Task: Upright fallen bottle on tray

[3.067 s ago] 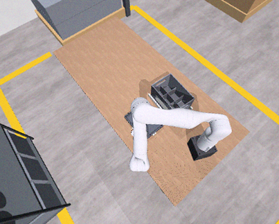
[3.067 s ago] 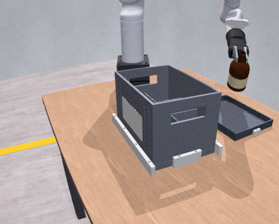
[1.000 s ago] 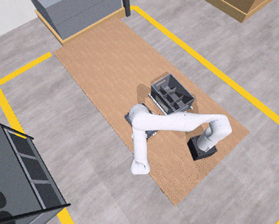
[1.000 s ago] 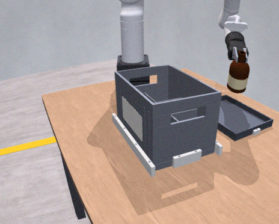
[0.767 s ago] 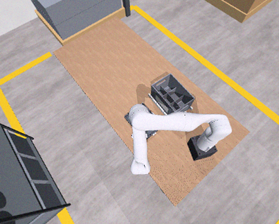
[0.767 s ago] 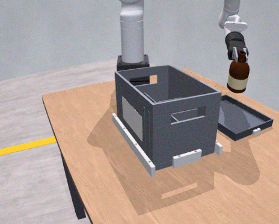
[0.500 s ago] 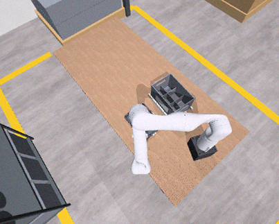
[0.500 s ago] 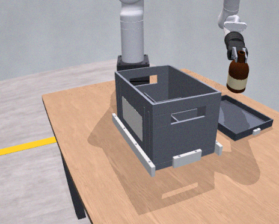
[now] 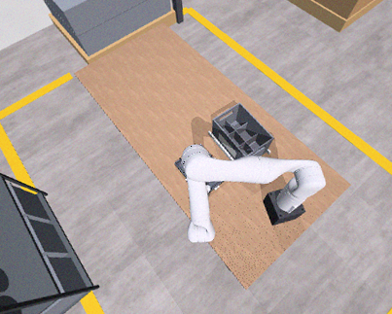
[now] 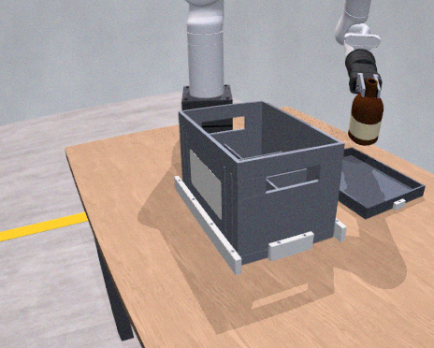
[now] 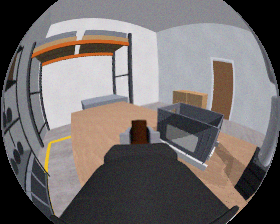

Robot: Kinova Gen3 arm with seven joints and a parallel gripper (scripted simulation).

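Now: hand 5 cm above the brown bottle, 1 cm to the right of it and 1 cm past it. Round my hand: dark grey tray (19 cm below, 3 cm to the right, 3 cm ahead); dark grey crate (31 cm to the right, 12 cm below, 5 cm ahead).
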